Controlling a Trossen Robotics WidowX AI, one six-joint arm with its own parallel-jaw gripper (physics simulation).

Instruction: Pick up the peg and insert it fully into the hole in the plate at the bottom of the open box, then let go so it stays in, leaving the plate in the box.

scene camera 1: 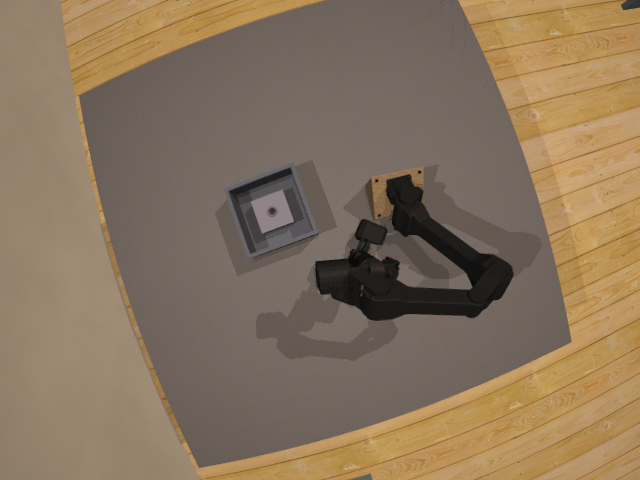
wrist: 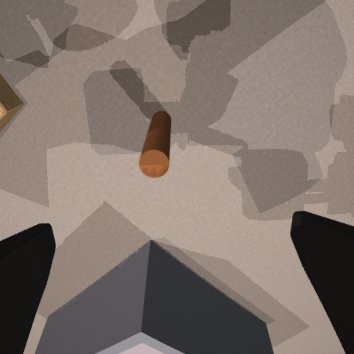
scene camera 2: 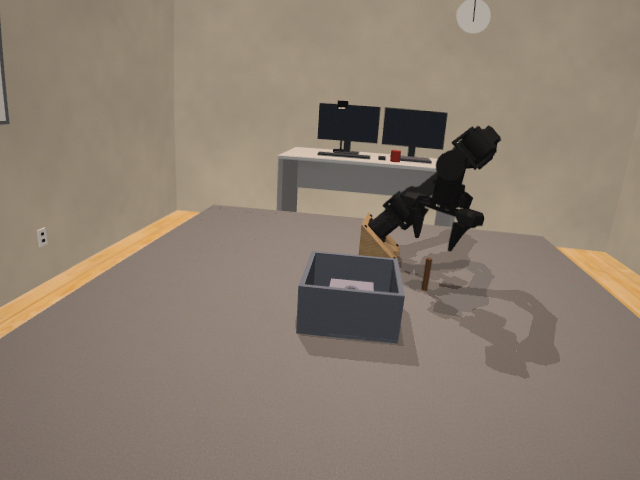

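A brown round peg stands upright on the grey table top; in scene camera 1 it does not show. My gripper is open and empty, its fingers wide apart, above the peg's height. In the wrist view the peg lies ahead of the fingertips, between their two lines. The open grey-blue box stands beside the peg. A pale pink plate lies in the box, and its round hole is empty.
The arm's wooden base block stands near the peg and box. The black arm bends out over the table from it. The box's raised walls surround the plate. A desk with two monitors stands behind the table.
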